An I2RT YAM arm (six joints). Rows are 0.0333 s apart.
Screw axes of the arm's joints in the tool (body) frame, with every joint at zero. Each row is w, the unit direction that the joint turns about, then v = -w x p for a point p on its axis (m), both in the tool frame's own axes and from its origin. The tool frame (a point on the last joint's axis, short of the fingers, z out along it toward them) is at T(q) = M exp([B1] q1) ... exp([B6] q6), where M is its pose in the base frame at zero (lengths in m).
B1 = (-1, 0, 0, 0, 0.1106, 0)
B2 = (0, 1, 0, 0.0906, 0, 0.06)
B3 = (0, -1, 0, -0.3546, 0, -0.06)
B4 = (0, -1, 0, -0.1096, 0, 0)
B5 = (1, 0, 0, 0, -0.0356, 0)
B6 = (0, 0, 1, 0, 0, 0)
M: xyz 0.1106 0 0.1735 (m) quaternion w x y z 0.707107 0 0.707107 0
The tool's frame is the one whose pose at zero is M.
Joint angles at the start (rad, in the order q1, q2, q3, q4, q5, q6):
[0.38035, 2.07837, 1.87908, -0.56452, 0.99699, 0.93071]
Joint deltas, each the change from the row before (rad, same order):
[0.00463, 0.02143, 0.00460, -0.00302, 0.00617, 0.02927]
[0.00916, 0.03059, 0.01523, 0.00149, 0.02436, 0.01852]
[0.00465, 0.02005, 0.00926, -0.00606, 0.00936, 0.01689]
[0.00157, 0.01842, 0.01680, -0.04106, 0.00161, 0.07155]
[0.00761, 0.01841, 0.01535, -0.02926, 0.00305, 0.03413]
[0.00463, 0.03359, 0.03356, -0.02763, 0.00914, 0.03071]
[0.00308, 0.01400, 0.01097, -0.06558, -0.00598, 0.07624]
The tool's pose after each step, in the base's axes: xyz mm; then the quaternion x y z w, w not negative. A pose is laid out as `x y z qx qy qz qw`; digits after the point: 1 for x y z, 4 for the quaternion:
448.1 149.2 281.7 0.4064 0.7243 -0.1379 0.5397
452.1 155.0 273.3 0.4098 0.7191 -0.1440 0.5425
454.3 158.2 266.9 0.4121 0.7178 -0.1472 0.5416
455.1 159.3 261.1 0.4300 0.7120 -0.1423 0.5366
455.4 163.3 255.8 0.4341 0.7125 -0.1431 0.5324
459.2 167.3 249.2 0.4390 0.7103 -0.1464 0.5304
456.8 168.0 242.3 0.4530 0.7100 -0.1474 0.5186

